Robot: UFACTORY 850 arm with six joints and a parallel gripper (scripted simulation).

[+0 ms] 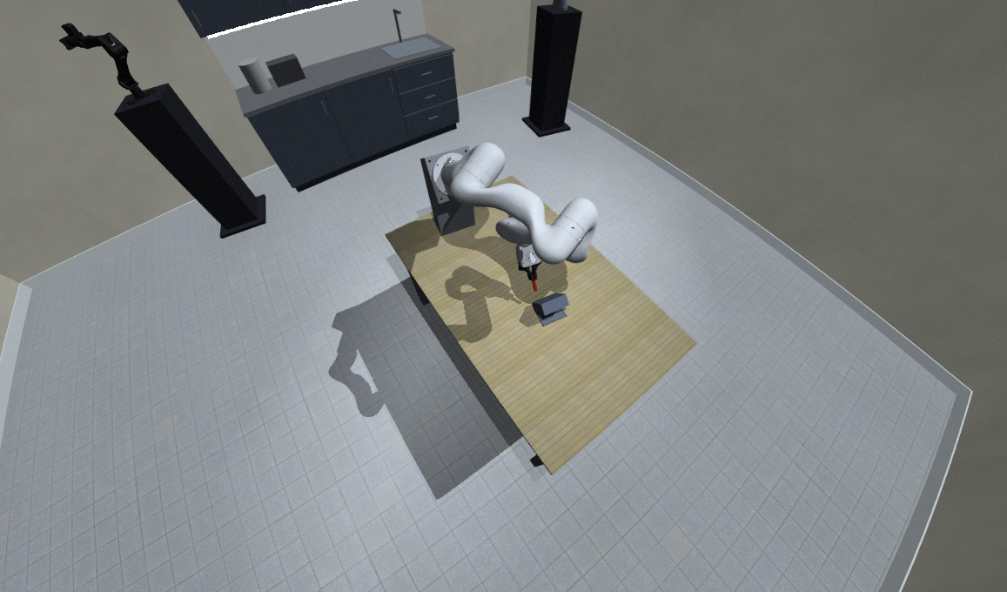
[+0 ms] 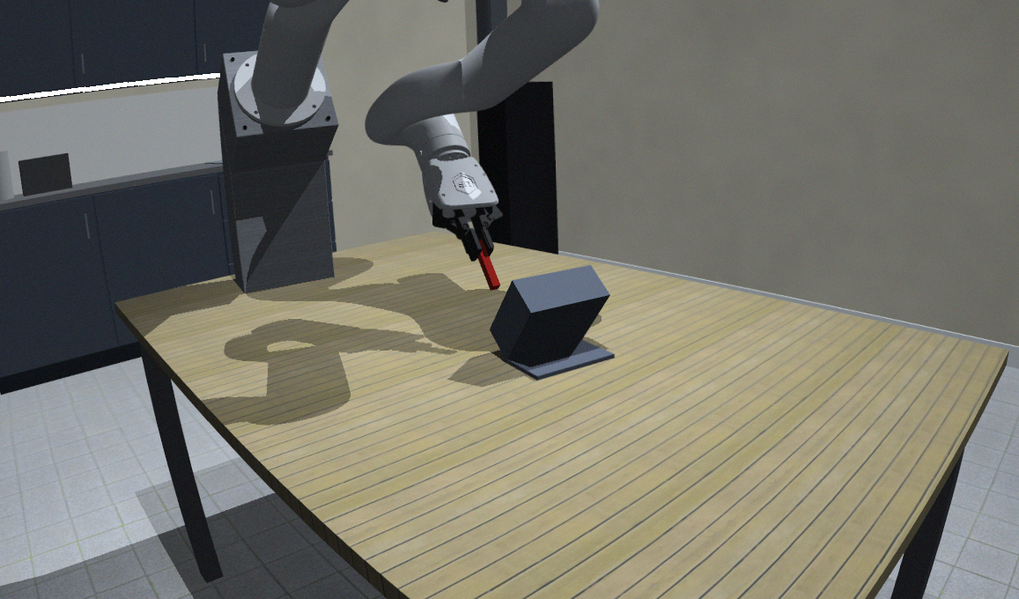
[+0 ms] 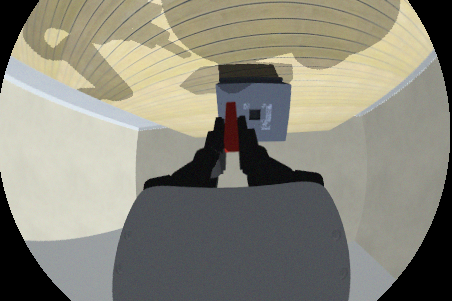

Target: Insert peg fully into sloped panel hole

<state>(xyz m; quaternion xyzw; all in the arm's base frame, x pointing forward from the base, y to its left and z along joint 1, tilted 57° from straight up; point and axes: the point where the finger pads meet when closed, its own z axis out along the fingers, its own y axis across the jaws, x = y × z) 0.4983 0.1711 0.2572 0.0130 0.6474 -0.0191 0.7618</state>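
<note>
The thin base plate lies 15 cm ahead of my hand, 14 cm below it and 3 cm to the left of it. From my hand the other things lie so: red peg 3 cm below, 2 cm ahead.
</note>
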